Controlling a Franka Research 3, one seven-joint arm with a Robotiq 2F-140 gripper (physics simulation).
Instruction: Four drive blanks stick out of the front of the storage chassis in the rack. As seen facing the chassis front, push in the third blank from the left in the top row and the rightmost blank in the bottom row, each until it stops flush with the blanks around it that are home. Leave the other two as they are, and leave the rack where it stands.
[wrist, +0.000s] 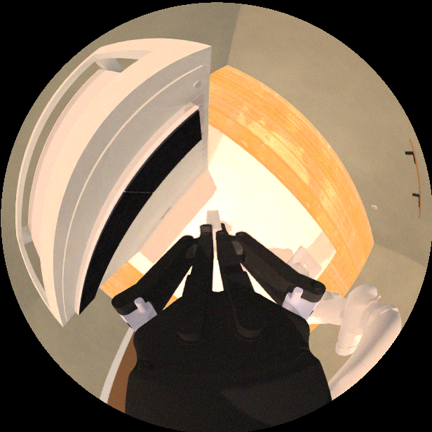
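Note:
The rack (75, 185) is a pale frame filling the upper left of the wrist view, seen obliquely from above. The storage chassis (150, 215) is in it, with a long black band (167, 160) along its front, crossed by one thin pale seam. Single blanks, and which ones stick out, cannot be told apart at this angle. My gripper (212, 219) is shut and empty, its fingertips together near the middle of the view, to the lower right of the chassis in the picture. A small pale block shape shows right at the fingertips. The contact side of the tips is hidden.
A wooden table (300, 155) with a bright white surface (265, 200) lies below. The white robot arm (350, 320) is at the lower right. A brown surface (120, 382) with a pale edge is at the lower left. Dark brackets show at the far right.

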